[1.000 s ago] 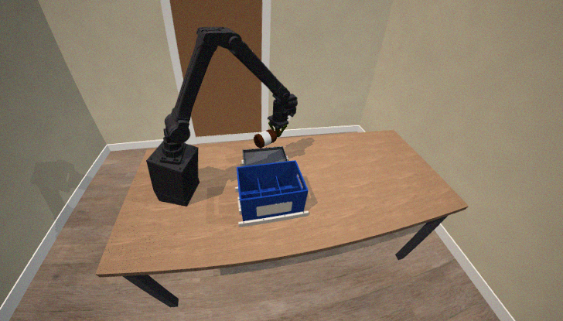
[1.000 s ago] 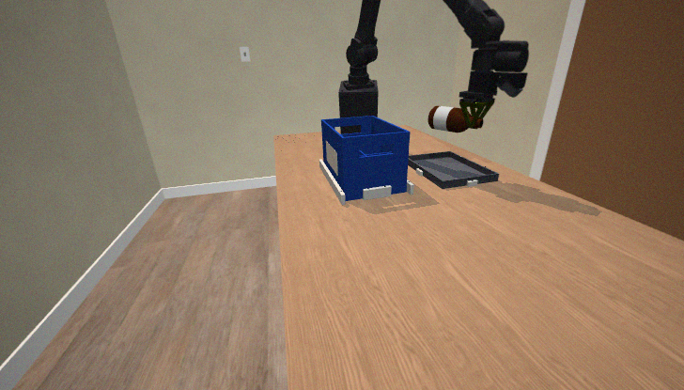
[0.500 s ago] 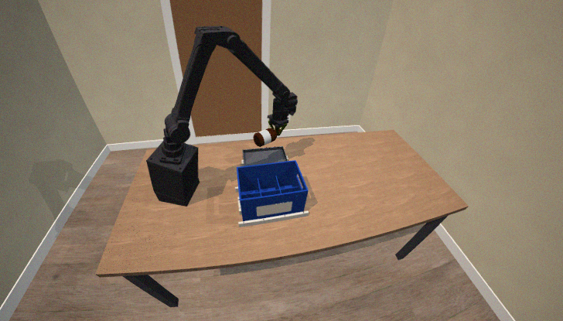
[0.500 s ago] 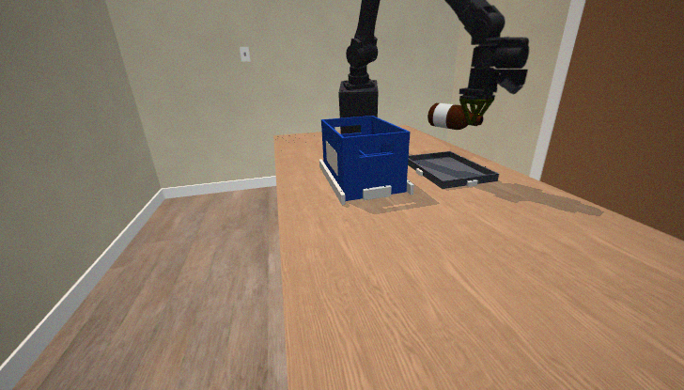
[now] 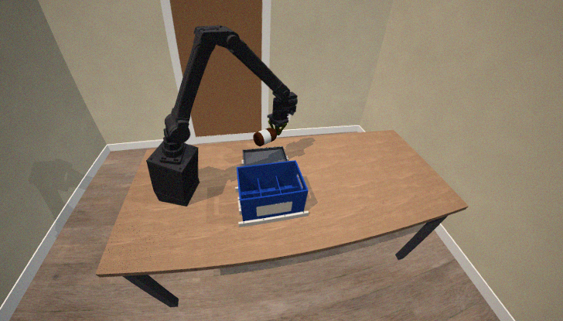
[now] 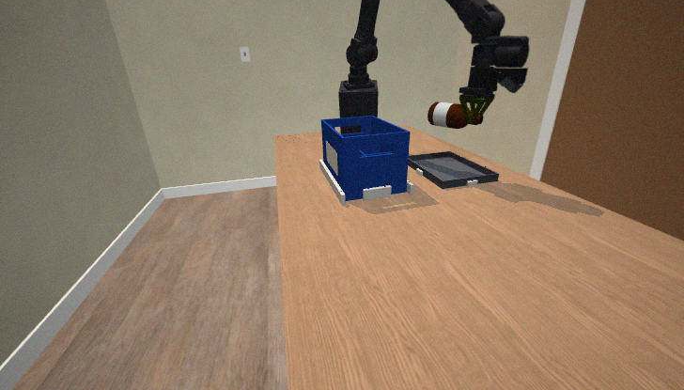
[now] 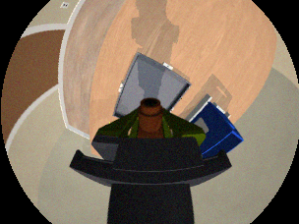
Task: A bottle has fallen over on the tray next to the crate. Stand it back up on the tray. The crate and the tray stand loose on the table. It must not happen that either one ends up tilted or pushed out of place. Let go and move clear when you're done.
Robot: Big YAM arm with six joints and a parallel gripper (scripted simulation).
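Right now my hand is 4 cm past the brown bottle and 3 cm to the left of it. Also, from my hand: dark grey tray: 17 cm below, 6 cm behind, 3 cm to the right; blue crate: 33 cm to the right, 10 cm below, 6 cm behind.
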